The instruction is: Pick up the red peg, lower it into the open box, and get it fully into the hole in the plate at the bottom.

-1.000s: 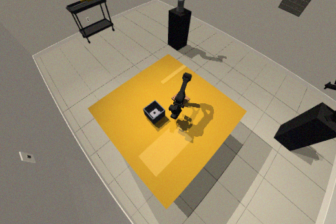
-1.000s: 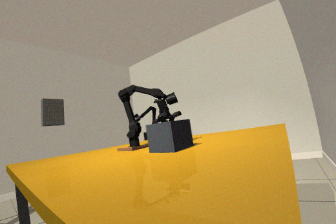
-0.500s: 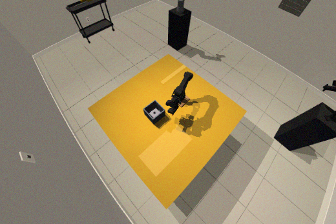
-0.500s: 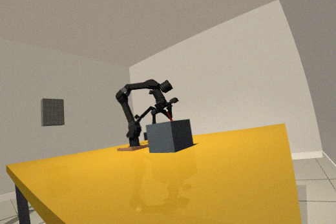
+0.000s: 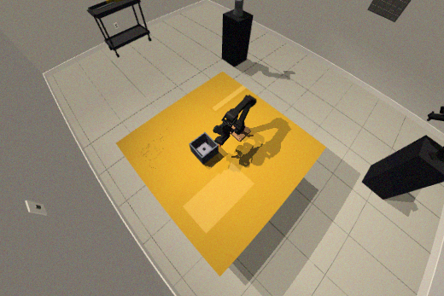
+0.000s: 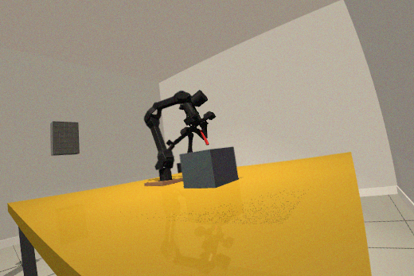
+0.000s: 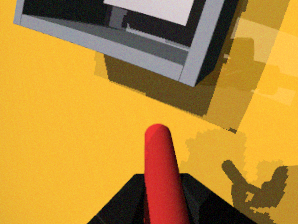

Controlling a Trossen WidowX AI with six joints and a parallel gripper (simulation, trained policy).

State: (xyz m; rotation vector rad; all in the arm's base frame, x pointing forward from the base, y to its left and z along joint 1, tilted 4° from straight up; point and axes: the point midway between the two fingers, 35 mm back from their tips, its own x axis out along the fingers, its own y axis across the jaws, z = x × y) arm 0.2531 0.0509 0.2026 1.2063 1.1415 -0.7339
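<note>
Right now my gripper tip is 90 mm short of the plate, 110 mm to the left of it and 150 mm above it. The rest, counted from my gripper tip: red peg (10 mm above).
</note>
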